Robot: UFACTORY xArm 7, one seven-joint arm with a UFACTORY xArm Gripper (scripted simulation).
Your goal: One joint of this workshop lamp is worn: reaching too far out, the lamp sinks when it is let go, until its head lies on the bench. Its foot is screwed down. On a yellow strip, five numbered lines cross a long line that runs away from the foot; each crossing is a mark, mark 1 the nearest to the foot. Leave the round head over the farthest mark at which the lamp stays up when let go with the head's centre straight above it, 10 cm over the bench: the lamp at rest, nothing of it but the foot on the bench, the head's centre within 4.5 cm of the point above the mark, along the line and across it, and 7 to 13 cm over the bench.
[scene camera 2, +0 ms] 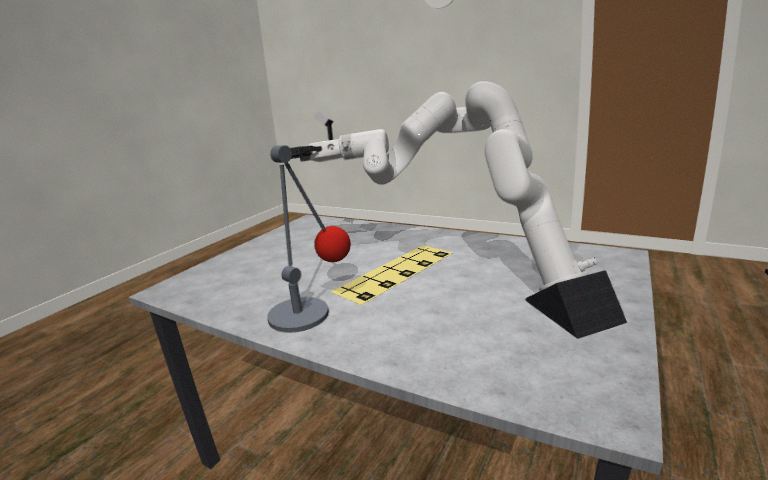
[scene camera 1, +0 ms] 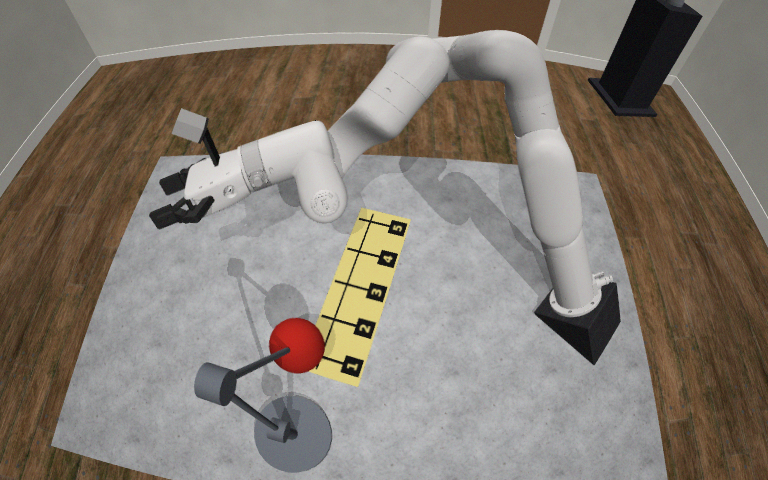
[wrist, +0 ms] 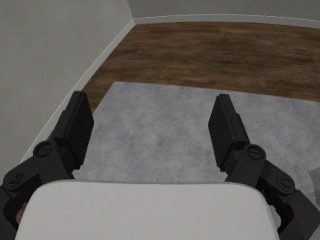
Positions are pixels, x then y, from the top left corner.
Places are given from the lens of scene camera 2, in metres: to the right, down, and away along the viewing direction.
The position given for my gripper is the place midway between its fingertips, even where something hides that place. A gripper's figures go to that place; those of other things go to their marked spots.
my gripper (scene camera 2: 294, 155): -0.28, -0.27, 1.29
red round head (scene camera 2: 333, 244): -0.13, 0.01, 1.10
yellow strip (scene camera 2: 361, 290): -0.07, 0.14, 1.20
